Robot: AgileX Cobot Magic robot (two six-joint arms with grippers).
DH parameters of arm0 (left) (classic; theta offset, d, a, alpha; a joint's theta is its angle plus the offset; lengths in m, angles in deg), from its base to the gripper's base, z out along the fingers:
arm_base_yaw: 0 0.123 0 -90
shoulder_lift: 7.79 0 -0.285 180
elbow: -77.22 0 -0.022 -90
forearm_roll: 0 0.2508 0 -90
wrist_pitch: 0 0 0.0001 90
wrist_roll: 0 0.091 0 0
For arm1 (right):
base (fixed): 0 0 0 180
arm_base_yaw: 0 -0.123 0 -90
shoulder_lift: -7.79 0 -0.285 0
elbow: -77.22 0 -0.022 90
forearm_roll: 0 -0.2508 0 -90
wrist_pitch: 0 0 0.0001 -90
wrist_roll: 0 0.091 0 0
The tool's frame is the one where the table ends.
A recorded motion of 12 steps. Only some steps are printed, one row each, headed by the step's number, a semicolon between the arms.
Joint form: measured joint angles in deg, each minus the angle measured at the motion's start. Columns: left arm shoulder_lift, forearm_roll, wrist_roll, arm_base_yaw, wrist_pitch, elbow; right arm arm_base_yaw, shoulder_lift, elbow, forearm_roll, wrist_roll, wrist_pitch.
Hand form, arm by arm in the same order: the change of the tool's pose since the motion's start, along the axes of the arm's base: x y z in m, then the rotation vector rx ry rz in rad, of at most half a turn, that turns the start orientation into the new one. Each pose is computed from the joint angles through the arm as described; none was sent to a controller.
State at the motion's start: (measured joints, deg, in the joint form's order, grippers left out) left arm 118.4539 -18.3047 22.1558 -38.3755 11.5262 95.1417; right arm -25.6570 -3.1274 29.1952 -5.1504 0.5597 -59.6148
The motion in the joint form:
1: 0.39 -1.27 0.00 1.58 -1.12 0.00; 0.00 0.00 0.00 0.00 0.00 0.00
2: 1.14 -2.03 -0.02 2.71 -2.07 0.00; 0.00 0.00 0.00 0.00 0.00 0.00
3: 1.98 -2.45 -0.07 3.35 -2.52 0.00; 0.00 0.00 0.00 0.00 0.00 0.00
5: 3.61 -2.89 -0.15 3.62 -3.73 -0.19; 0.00 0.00 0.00 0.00 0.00 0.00
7: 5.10 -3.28 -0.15 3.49 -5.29 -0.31; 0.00 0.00 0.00 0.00 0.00 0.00
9: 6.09 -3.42 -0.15 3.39 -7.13 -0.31; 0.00 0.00 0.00 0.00 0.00 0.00
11: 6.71 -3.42 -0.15 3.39 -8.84 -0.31; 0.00 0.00 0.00 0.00 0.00 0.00
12: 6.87 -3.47 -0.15 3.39 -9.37 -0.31; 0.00 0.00 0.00 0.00 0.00 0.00
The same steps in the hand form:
1: 0.0099 0.0098 -0.0018 -0.0222 0.0023 0.0406; 0.0000 0.0000 0.0000 0.0000 0.0000 0.0000
2: 0.0179 0.0165 -0.0070 -0.0325 0.0067 0.0702; 0.0000 0.0000 0.0000 0.0000 0.0000 0.0000
3: 0.0229 0.0199 -0.0136 -0.0334 0.0164 0.0871; 0.0000 0.0000 0.0000 0.0000 0.0000 0.0000
5: 0.0275 0.0203 -0.0274 -0.0306 0.0292 0.1025; 0.0000 0.0000 0.0000 0.0000 0.0000 0.0000
7: 0.0301 0.0181 -0.0391 -0.0310 0.0327 0.1121; 0.0000 0.0000 0.0000 0.0000 0.0000 0.0000
9: 0.0325 0.0166 -0.0455 -0.0369 0.0210 0.1219; 0.0000 0.0000 0.0000 0.0000 0.0000 0.0000
11: 0.0348 0.0162 -0.0488 -0.0438 0.0047 0.1315; 0.0000 0.0000 0.0000 0.0000 0.0000 0.0000
12: 0.0355 0.0161 -0.0496 -0.0469 -0.0004 0.1349; 0.0000 0.0000 0.0000 0.0000 0.0000 0.0000

